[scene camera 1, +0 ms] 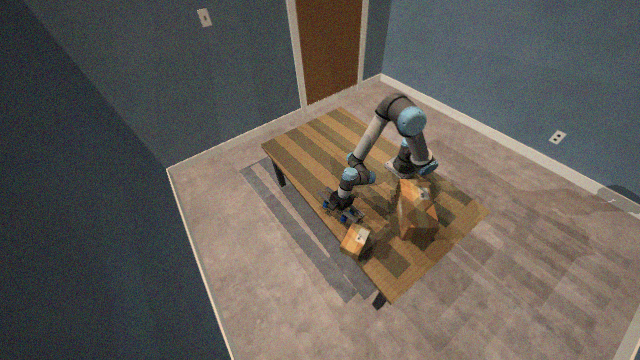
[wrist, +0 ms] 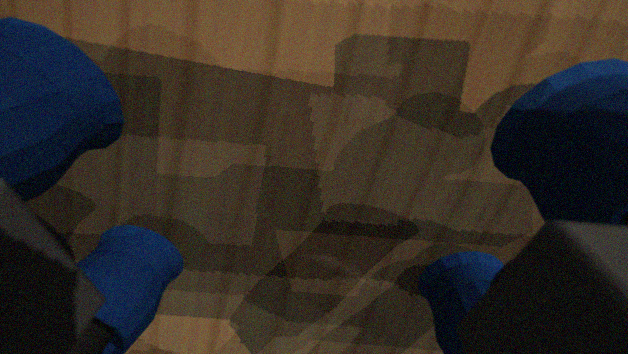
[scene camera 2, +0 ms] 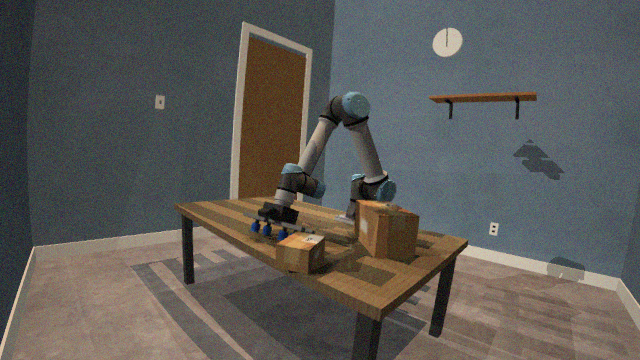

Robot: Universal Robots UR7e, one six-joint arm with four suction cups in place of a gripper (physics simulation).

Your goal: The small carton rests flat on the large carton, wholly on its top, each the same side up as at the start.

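Frame: origin at the arm's base, x left, y ahead, z down, level; centimetres.
Seen in the pictures: hand at its tool point: (scene camera 1: 338, 210) (wrist: 303, 205) (scene camera 2: 273, 237); arm's base at its link origin: (scene camera 1: 404, 165).
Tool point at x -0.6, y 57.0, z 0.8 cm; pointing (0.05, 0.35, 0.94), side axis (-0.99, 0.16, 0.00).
Pixels of each thing's top centre, then the offset from my tool point to it. Level surfaces: height alone.
- small carton at its top centre: (scene camera 2: 302, 239) (scene camera 1: 355, 238) dx +21.2, dy +5.6, dz -5.7 cm
- large carton at its top centre: (scene camera 2: 384, 207) (scene camera 1: 418, 201) dx +28.3, dy -31.3, dz -13.6 cm
- wooden table at its surface level: dz +1.6 cm
The small carton (scene camera 1: 355, 241) (scene camera 2: 300, 254) is a brown box with a white label on top. It sits upright at the table's long front edge, apart from the large carton. The large carton (scene camera 1: 416, 212) (scene camera 2: 387, 232) is a taller brown box standing on the table nearer the arm's base. My gripper (scene camera 1: 343, 210) (scene camera 2: 270, 231), with blue suction cups, is low above the table beside the small carton and holds nothing. In the wrist view, the blue cups of my gripper (wrist: 305, 200) frame shadowed wood. Neither carton shows in the wrist view.
The wooden table (scene camera 1: 320, 135) (scene camera 2: 220, 212) carries both cartons and the arm's base (scene camera 1: 401, 162). The large carton stands close to the base. A wall shelf (scene camera 2: 482, 97) and a door (scene camera 1: 330, 47) (scene camera 2: 272, 120) are behind.
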